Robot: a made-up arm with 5 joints. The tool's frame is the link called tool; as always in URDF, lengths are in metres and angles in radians. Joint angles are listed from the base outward.
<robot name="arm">
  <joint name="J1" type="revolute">
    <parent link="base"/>
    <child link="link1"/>
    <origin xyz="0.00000 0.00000 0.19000" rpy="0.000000 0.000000 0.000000"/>
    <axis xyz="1 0 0"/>
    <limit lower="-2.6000" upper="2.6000"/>
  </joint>
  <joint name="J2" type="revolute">
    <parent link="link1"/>
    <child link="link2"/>
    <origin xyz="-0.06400 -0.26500 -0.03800" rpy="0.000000 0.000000 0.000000"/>
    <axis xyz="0 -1 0"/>
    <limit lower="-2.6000" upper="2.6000"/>
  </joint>
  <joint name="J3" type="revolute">
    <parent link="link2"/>
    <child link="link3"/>
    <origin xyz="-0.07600 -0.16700 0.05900" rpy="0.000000 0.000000 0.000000"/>
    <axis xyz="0 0 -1"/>
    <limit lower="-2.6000" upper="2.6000"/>
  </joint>
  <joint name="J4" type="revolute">
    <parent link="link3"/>
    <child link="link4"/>
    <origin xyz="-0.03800 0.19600 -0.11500" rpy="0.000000 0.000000 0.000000"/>
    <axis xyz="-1 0 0"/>
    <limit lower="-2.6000" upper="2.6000"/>
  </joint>
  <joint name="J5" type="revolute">
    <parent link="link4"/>
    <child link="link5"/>
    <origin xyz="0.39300 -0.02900 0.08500" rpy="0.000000 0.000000 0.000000"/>
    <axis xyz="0 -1 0"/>
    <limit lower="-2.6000" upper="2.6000"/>
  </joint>
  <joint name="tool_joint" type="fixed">
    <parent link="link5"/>
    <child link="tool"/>
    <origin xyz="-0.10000 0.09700 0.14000" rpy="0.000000 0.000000 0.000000"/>
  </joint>
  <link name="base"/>
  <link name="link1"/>
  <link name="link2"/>
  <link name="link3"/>
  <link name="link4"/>
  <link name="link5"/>
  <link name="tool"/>
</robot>
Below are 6 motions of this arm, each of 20 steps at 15 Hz.
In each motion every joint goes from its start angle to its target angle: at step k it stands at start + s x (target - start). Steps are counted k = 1, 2, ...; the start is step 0. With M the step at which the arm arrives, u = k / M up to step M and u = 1 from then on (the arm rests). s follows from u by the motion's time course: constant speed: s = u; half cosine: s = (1 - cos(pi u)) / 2; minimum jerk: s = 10 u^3 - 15 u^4 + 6 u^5.
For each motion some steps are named. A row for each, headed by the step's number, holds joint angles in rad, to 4 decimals.
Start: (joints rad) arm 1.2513 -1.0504 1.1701 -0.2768 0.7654
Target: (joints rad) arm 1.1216 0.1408 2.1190 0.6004 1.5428
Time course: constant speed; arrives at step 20
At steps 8, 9, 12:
8: 1.1994 -0.5739 1.5497 0.0741 1.0764
9: 1.1929 -0.5144 1.5971 0.1179 1.1152
12: 1.1735 -0.3357 1.7394 0.2495 1.2318

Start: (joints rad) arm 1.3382 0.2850 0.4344 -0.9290 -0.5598
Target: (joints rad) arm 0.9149 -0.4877 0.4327 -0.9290 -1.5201
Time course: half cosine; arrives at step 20
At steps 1, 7, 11, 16, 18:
1: 1.3356 0.2802 0.4344 -0.9290 -0.5657
7: 1.2226 0.0740 0.4339 -0.9290 -0.8220
11: 1.0934 -0.1618 0.4334 -0.9290 -1.1151
16: 0.9553 -0.4139 0.4329 -0.9290 -1.4284
18: 0.9253 -0.4688 0.4327 -0.9290 -1.4966

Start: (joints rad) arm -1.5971 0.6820 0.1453 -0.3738 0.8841
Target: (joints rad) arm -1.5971 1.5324 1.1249 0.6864 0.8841
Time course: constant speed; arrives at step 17
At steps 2, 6, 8, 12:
2: -1.5971 0.7820 0.2605 -0.2491 0.8841
6: -1.5971 0.9821 0.4910 0.0004 0.8841
8: -1.5971 1.0822 0.6063 0.1251 0.8841
12: -1.5971 1.2823 0.8368 0.3746 0.8841

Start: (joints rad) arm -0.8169 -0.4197 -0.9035 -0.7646 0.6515
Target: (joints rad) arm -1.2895 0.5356 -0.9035 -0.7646 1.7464
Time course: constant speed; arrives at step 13
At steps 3, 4, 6, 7, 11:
3: -0.9260 -0.1992 -0.9035 -0.7646 0.9042
4: -0.9623 -0.1258 -0.9035 -0.7646 0.9884
6: -1.0350 0.0212 -0.9035 -0.7646 1.1568
7: -1.0714 0.0947 -0.9035 -0.7646 1.2411
11: -1.2168 0.3886 -0.9035 -0.7646 1.5780

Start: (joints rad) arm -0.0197 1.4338 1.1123 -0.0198 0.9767
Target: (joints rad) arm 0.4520 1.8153 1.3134 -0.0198 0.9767
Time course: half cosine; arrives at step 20
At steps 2, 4, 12, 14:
2: -0.0082 1.4431 1.1172 -0.0198 0.9767
4: 0.0253 1.4702 1.1315 -0.0198 0.9767
12: 0.2890 1.6835 1.2439 -0.0198 0.9767
14: 0.3548 1.7367 1.2720 -0.0198 0.9767

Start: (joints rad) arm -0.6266 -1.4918 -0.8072 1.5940 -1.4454
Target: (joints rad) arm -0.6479 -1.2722 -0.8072 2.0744 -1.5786
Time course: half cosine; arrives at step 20
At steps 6, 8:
6: -0.6310 -1.4465 -0.8072 1.6930 -1.4729
8: -0.6340 -1.4159 -0.8072 1.7600 -1.4914

